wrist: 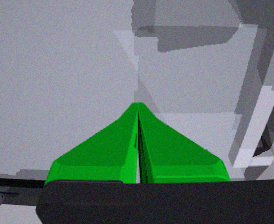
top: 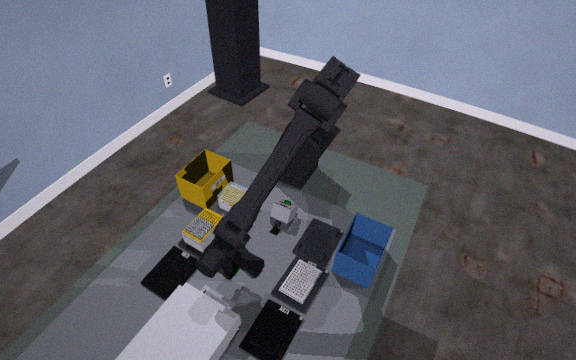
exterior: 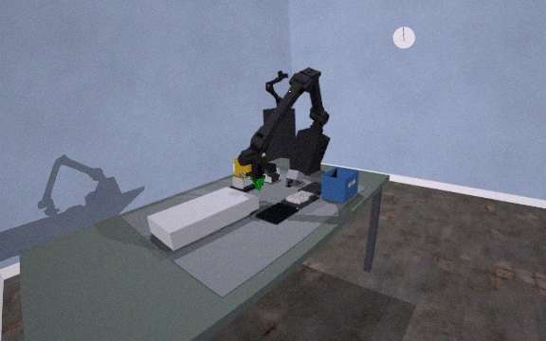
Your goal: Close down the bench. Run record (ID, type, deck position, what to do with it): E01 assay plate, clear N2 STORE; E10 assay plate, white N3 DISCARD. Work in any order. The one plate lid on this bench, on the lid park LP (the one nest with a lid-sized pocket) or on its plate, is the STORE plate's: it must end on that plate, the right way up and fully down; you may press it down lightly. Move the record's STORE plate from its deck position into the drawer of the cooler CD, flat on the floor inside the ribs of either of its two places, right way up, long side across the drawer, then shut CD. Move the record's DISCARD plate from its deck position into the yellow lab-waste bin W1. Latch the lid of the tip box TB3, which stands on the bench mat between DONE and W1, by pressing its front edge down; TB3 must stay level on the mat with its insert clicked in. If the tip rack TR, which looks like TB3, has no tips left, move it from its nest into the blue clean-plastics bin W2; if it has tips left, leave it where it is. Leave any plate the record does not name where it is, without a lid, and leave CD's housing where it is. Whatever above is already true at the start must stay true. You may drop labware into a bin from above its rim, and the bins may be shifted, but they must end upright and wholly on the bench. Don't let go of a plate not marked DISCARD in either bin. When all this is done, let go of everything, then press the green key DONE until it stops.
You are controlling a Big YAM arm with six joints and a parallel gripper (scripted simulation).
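My gripper is now 12 cm past the white assay plate, 18 cm to the right of it and 4 cm above it. The rest, counted from my hand: black plate 6 cm ahead, 19 cm to the left, 4 cm below; then plate lid 19 cm ahead, 1 cm to the left, 3 cm below; then clear plate 19 cm ahead, 1 cm to the left, 4 cm below.
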